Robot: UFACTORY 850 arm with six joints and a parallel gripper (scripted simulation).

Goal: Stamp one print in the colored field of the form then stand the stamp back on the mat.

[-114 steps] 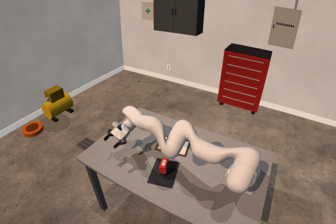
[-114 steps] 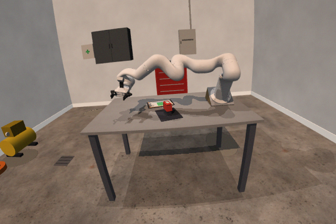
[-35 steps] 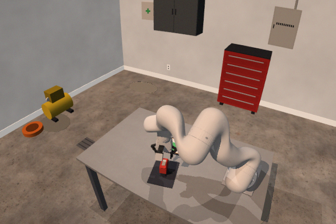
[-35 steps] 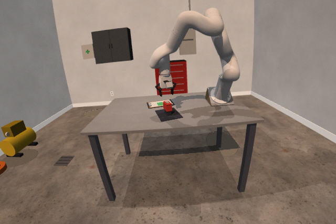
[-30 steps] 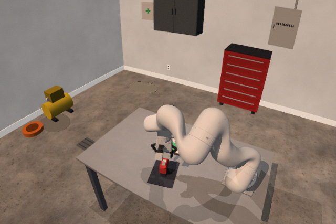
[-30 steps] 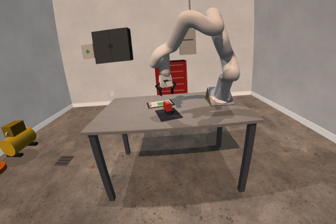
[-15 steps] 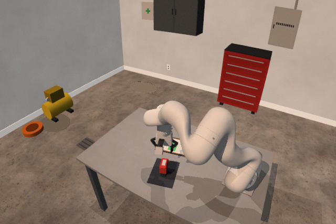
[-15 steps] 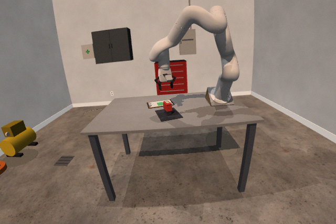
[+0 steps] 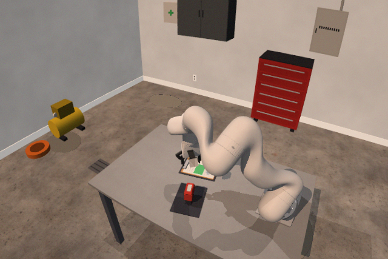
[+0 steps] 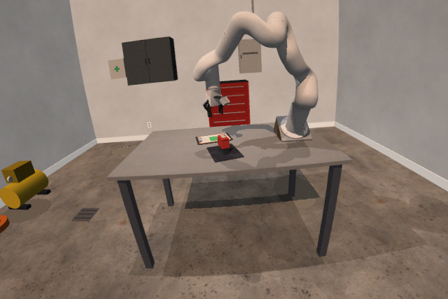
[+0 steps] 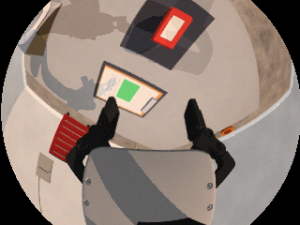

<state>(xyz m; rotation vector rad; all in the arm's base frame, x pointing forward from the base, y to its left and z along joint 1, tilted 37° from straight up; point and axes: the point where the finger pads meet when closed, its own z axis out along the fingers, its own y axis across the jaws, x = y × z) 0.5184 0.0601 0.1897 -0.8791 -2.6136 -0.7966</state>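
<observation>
Right now my hand is 17 cm above the red stamp, 7 cm to the right of it and 5 cm past it. Also, from my hand: dark mat: 22 cm below, 7 cm to the left, 5 cm behind; then form: 22 cm below, 18 cm to the right, 7 cm ahead.
</observation>
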